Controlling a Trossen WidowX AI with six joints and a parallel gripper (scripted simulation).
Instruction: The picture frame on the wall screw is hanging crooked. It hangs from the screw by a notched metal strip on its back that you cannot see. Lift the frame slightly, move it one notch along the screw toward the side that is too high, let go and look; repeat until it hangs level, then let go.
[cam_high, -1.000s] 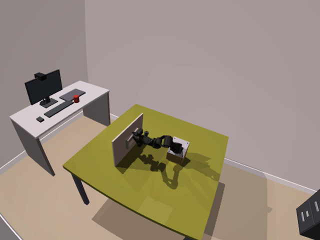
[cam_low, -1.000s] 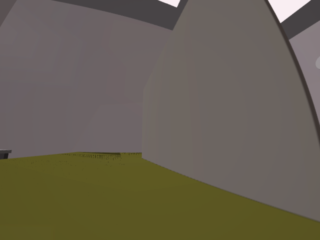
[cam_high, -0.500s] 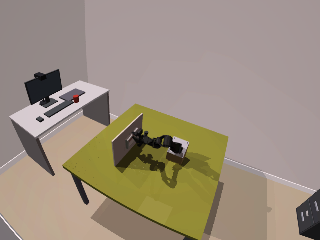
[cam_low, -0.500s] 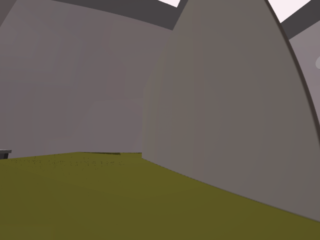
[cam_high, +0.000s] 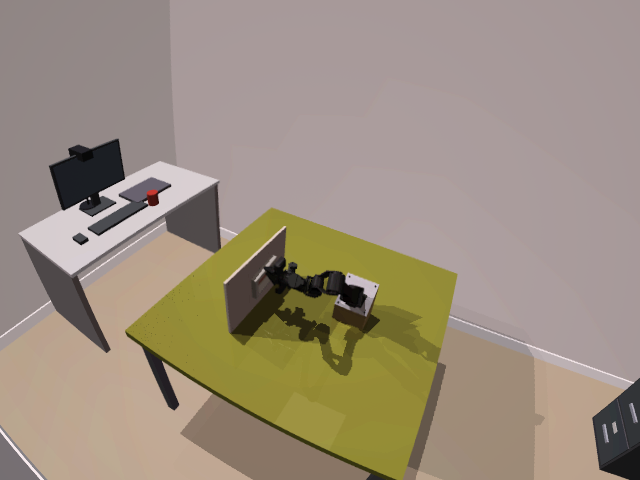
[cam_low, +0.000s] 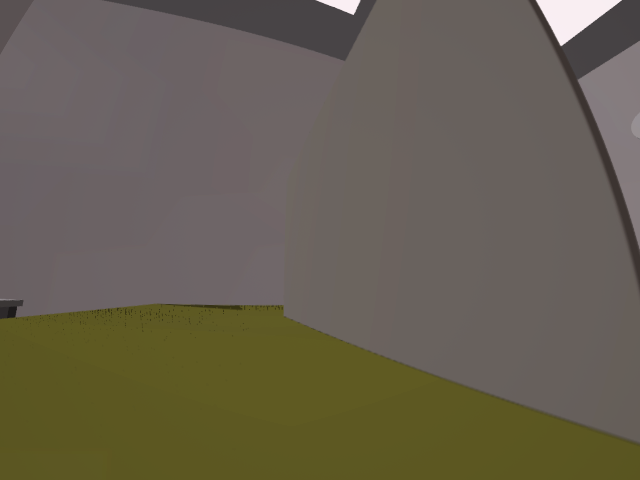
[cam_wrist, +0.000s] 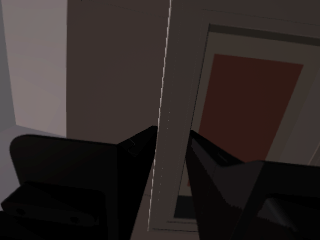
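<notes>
My gripper tip is now 10 mm short of the picture frame, 10 mm to the left of it and 50 mm above it. The rest, counted from my gripper tip: wall panel: 20 mm ahead, 10 mm to the left, 60 mm below.
</notes>
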